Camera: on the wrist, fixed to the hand. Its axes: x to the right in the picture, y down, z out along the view.
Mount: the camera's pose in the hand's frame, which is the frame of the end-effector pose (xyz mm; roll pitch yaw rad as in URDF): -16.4 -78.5 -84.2 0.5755 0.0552 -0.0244
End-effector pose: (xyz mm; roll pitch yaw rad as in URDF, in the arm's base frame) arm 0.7 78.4 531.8 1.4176 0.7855 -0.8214
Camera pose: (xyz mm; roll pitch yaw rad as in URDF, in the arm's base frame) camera 1.4 182.2 479.5 2.0471 0.8167 -0.7471
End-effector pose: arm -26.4 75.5 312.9 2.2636 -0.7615 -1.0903
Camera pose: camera 72.1 135.1 296.8 2.7832 -0.7764 -1.0089
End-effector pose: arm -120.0 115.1 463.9 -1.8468 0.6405 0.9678
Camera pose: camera -45.0 118.9 552.7 -1.3034 0.6012 0.9114
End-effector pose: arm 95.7 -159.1 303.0 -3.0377 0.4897 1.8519
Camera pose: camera 21.1 -150.7 391.8 -2.4525 0.4322 1.8723
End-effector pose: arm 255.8 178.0 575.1 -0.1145 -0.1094 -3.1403
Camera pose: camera 263.8 265.6 499.1 0.4642 -0.0573 3.1123
